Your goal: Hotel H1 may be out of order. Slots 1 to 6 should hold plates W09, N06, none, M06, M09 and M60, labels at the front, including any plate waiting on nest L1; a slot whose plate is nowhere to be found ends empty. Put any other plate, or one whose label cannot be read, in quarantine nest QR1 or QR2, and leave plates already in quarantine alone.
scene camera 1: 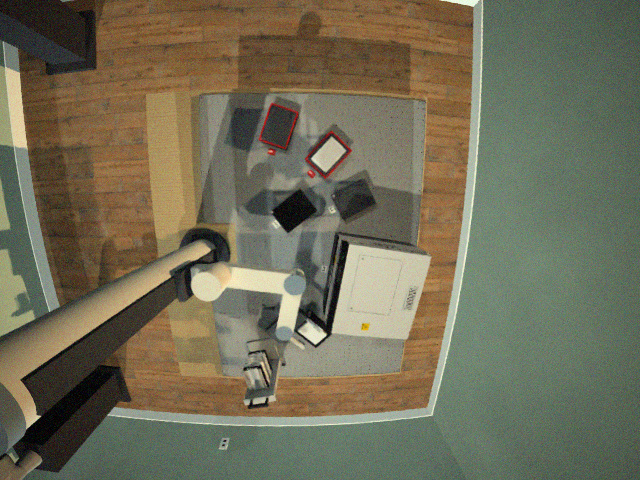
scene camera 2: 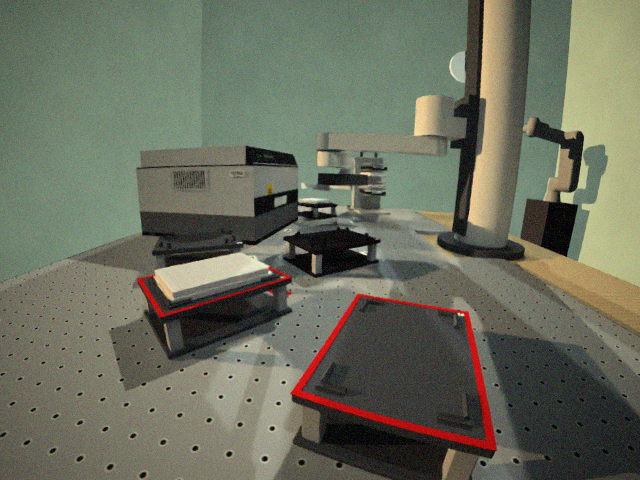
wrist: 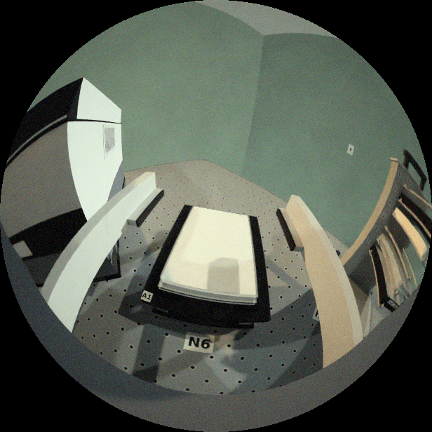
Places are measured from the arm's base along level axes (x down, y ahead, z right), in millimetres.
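Where they show: gripper, between the fingertips: (scene camera 1: 312, 339) (scene camera 2: 314, 185); arm's base, origin of its link: (scene camera 1: 205, 253) (scene camera 2: 478, 247).
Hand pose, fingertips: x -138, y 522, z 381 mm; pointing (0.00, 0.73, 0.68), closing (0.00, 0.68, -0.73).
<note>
Each offset is from my fingertips to the centre of the thing.
My gripper (scene camera 1: 290, 351) (wrist: 222, 191) is open with nothing between its fingers. In the wrist view its fingers stand apart on either side of a pale plate @(dx +65, dy +0, dz +4 mm) (scene camera 1: 312, 330) (scene camera 2: 315, 200) (wrist: 215, 250), above it. The plate lies on a black nest (wrist: 210, 313) behind the N6 marker; no plate label is readable. The hotel @(dx -23, dy -245, dz +186 mm) (scene camera 1: 268, 388) (scene camera 2: 360, 198) (wrist: 381, 215) holds several plates; their labels are unreadable. One red-rimmed quarantine nest @(dx +98, dy +63, dz -831 mm) (scene camera 1: 315, 167) (scene camera 2: 227, 297) bears a white plate @(dx +68, dy +63, dz -831 mm) (scene camera 1: 328, 154) (scene camera 2: 211, 276); the other @(dx +98, dy -148, dz -947 mm) (scene camera 1: 279, 126) (scene camera 2: 392, 356) is bare. Their numbers are unreadable.
A large white instrument @(dx +3, dy +265, dz -277 mm) (scene camera 1: 382, 286) (scene camera 2: 196, 193) (wrist: 95, 160) stands beside the plate's nest. Two dark nests, one black @(dx +95, dy -84, dz -589 mm) (scene camera 1: 294, 210) (scene camera 2: 330, 240) and one greyer @(dx +95, dy +180, dz -643 mm) (scene camera 1: 354, 198) (scene camera 2: 199, 245), stand bare between it and the quarantine nests. The arm's column (scene camera 2: 496, 129) stands at the table's edge.
</note>
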